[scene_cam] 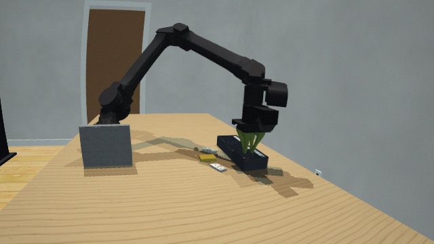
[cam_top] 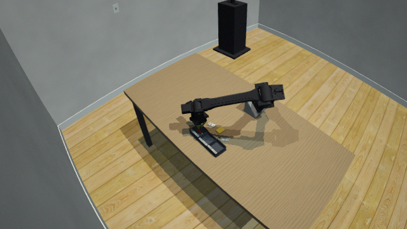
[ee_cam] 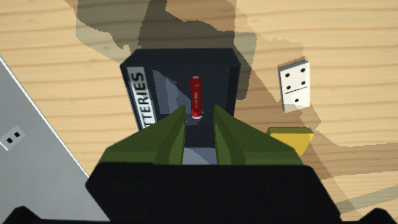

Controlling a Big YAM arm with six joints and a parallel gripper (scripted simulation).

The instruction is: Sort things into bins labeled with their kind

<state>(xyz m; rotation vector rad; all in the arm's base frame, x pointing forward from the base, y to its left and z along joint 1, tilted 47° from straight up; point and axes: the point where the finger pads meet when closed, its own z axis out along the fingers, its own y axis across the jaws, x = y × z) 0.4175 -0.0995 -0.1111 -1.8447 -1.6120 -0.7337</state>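
Now: the red battery 1 cm to the left of my hand and 4 cm below it. Round my hand: yellow block 10 cm behind, 9 cm to the left, 5 cm below; then long black bin 2 cm ahead, 9 cm to the left, 3 cm below; then small nut 10 cm behind, 18 cm to the left, 5 cm below.
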